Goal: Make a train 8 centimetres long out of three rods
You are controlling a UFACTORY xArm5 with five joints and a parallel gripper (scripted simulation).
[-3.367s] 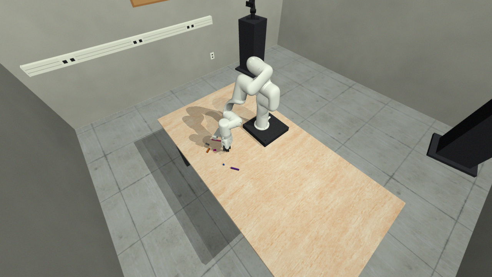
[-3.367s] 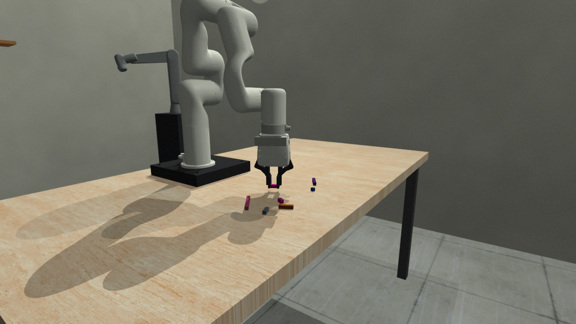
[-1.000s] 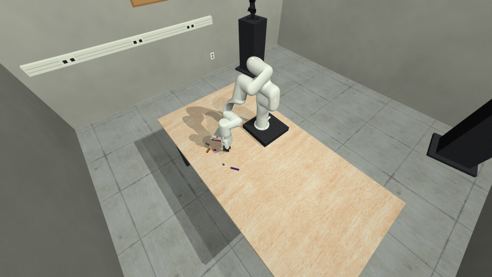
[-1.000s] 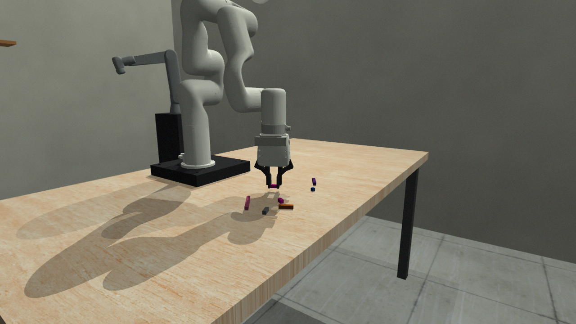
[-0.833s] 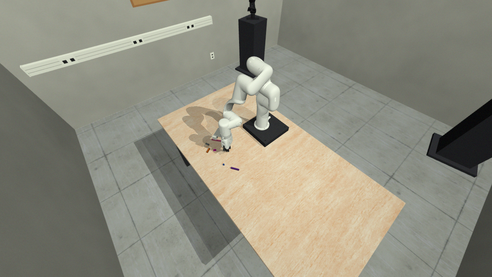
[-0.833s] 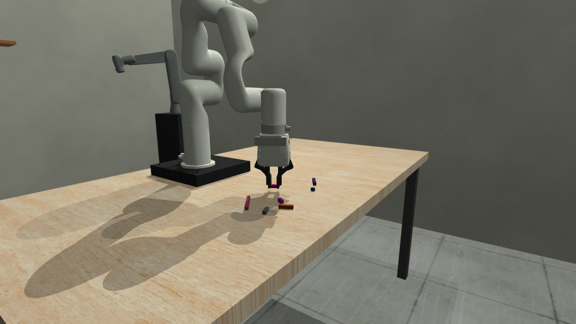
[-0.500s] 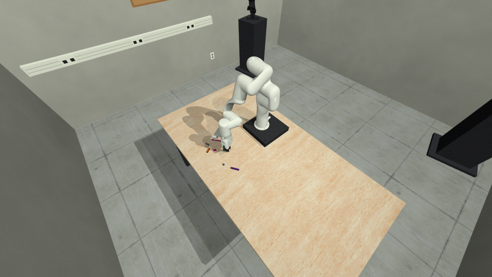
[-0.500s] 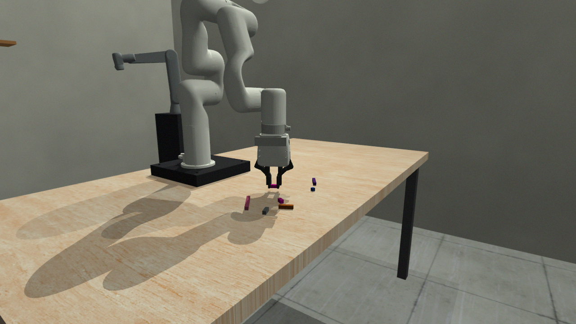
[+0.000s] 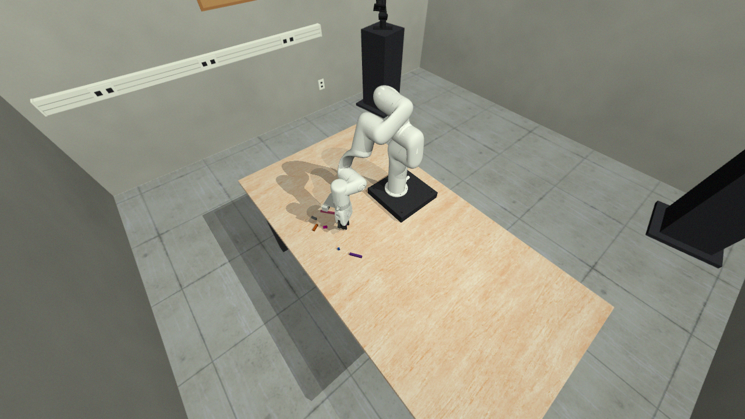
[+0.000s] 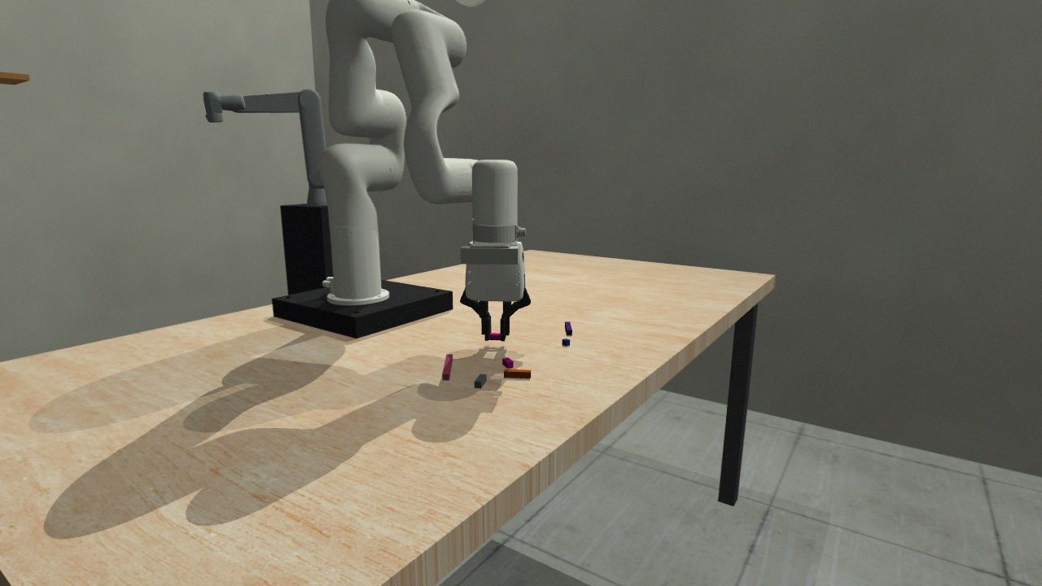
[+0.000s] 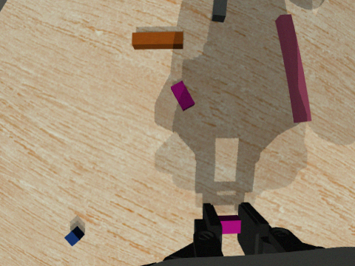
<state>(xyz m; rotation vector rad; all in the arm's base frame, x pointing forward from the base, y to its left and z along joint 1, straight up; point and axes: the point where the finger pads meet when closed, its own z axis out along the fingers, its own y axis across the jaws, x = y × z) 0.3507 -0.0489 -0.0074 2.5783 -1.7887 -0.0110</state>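
Now: hand 11 cm to the left of the orange rod, 10 cm short of it and 3 cm above it. The rest, counted from my hand: pink rod 13 cm to the right, 3 cm below, 1 cm behind; blue rod 11 cm ahead, 6 cm to the left, 3 cm below; purple rod 15 cm to the left, 8 cm ahead, 3 cm below.
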